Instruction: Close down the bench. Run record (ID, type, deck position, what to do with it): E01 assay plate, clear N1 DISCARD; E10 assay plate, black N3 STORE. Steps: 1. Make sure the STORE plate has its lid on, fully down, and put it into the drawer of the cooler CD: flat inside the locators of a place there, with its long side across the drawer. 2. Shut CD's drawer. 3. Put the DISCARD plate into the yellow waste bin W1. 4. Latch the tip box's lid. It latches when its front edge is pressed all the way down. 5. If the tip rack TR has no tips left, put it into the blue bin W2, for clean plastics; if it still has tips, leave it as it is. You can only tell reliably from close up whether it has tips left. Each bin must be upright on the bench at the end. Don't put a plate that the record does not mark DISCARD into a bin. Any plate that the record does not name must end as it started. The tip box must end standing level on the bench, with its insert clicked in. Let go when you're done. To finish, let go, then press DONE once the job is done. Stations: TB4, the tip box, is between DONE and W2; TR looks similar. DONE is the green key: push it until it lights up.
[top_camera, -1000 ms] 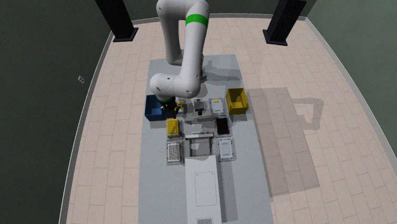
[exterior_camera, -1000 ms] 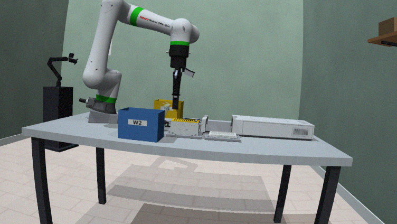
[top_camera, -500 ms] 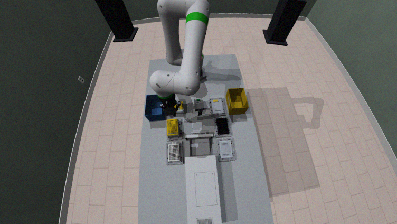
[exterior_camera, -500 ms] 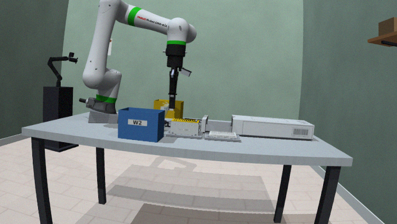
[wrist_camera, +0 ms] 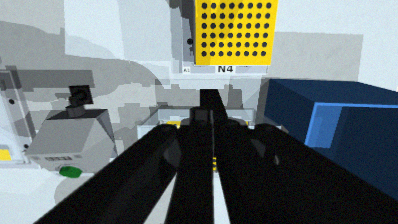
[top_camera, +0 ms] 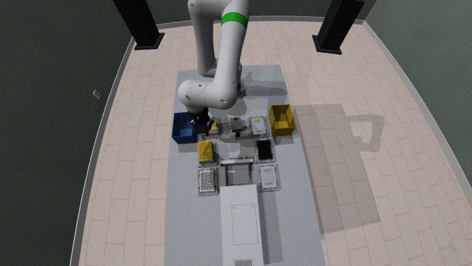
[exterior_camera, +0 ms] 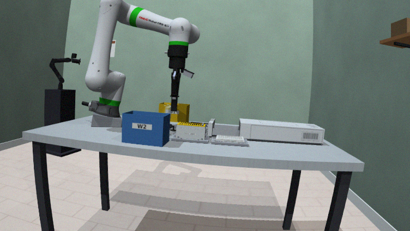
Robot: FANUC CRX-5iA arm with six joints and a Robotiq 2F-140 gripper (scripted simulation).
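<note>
The clear tip box lid is 30 mm behind my hand, 10 mm to the right of it and 50 mm below it. Round my hand: green DONE key (150 mm behind, 160 mm to the left, 90 mm below); blue bin W2 (60 mm behind, 170 mm to the right, 120 mm below); yellow tip rack TR (90 mm ahead, 20 mm to the right, 100 mm below).
</note>
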